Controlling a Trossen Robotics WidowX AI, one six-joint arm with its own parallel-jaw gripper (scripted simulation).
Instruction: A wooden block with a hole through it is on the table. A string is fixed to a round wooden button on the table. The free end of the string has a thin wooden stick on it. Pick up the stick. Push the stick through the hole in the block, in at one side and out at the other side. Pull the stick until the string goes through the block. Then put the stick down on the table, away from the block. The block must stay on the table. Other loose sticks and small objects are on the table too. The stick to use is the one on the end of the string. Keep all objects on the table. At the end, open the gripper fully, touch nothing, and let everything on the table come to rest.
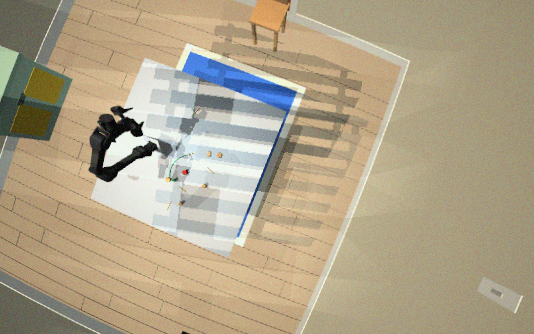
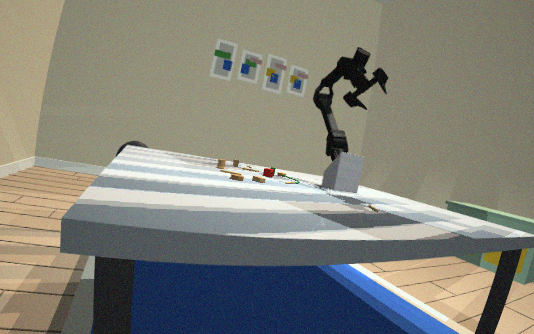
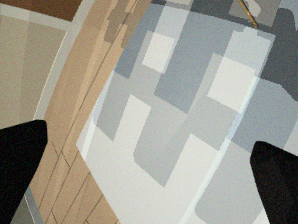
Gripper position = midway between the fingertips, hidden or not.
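Observation:
Open and holding nothing, the gripper [image 2: 376, 101] is part of the scene; in image 3 the gripper [image 3: 152, 143] can be seen as well.

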